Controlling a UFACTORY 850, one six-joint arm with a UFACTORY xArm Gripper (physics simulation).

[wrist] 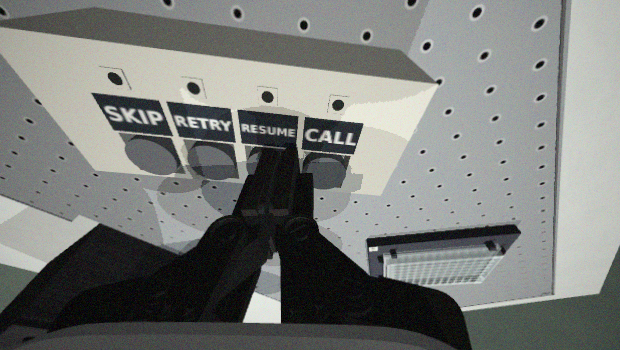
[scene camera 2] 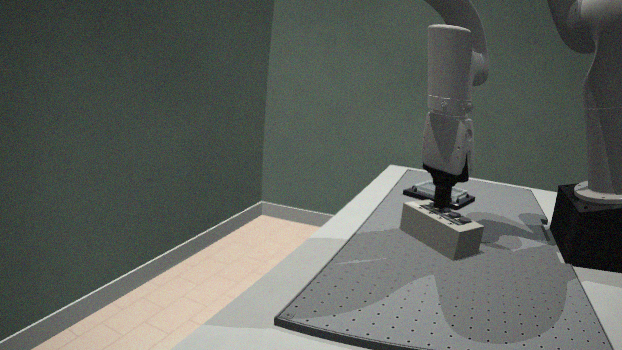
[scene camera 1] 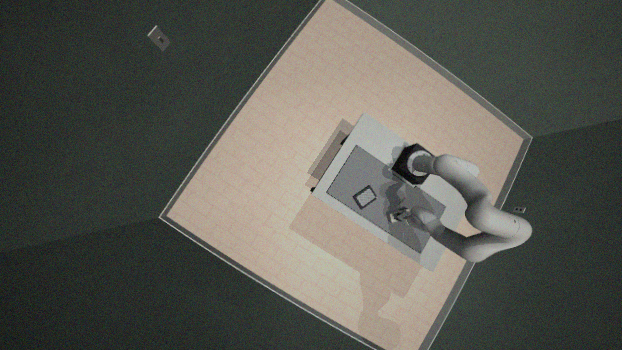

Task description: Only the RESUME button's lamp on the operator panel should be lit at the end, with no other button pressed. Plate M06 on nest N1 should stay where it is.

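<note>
The beige operator panel (scene camera 1: 393,218) (scene camera 2: 430,230) (wrist: 387,160) has SKIP, RETRY, RESUME and CALL labels. In the wrist view, the RESUME lamp (wrist: 267,97) is dark, as are the SKIP lamp (wrist: 115,78), RETRY lamp (wrist: 193,88) and CALL lamp (wrist: 338,105). My gripper (scene camera 2: 442,206) (wrist: 285,171) is shut and empty, its fingertips over the RESUME button (wrist: 254,161), which they partly hide. I cannot tell whether they touch it. A clear plate (scene camera 1: 365,197) (scene camera 2: 440,189) (wrist: 440,266) lies on a dark nest (scene camera 1: 361,190) (wrist: 445,234); its markings are unreadable.
The SKIP button (wrist: 151,154) and RETRY button (wrist: 211,160) are on one side of the fingers, the CALL button (wrist: 324,170) close on the other. The panel stands on a perforated grey board (scene camera 2: 370,300). The black arm base (scene camera 2: 575,235) stands beside the board.
</note>
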